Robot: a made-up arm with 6 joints.
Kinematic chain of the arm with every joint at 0, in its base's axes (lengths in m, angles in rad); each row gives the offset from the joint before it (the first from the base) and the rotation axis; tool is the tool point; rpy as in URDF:
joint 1: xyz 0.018 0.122 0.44 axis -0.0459 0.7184 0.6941
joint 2: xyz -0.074 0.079 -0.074 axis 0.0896 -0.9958 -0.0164
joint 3: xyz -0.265 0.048 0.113 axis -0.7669 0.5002 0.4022
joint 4: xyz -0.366 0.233 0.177 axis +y
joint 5: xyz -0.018 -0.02 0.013 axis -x
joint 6: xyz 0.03 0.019 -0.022 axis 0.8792 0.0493 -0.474
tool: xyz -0.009 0.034 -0.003 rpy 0 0 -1.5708
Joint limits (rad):
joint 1: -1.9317..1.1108
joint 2: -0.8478..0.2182
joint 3: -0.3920..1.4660
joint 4: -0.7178..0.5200
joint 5: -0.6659..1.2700
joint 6: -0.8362..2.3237
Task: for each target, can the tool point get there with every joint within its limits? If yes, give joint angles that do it. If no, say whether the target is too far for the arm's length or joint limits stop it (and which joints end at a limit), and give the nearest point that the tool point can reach.
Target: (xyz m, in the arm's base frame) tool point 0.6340 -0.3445 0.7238
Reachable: no: joint limits stop it (at a limit: joint 1, joint 5, joint 6) | nearest point 0.0209 0.3379 1.1229 | short by 1.000 m
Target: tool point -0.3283 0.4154 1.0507
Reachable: yes | joints 0.3610 -0.6840 1.0078 -0.5829 0.3214 0.1667
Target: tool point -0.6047 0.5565 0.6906
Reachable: yes | joints -0.1419 -0.1916 0.7213 -0.1700 0.5099 1.0211
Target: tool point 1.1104 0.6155 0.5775
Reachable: no: too far | nearest point 0.4789 0.7992 0.2613 | short by 0.730 m
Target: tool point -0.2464 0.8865 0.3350
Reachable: yes | joints -1.0922 -0.0558 0.7497 -0.5135 0.1617 1.7264
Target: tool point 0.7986 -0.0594 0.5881
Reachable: no: joint limits stop it (at a limit: joint 1, joint 2, joint 3) | nearest point 0.4545 0.7661 0.2519 | short by 0.955 m
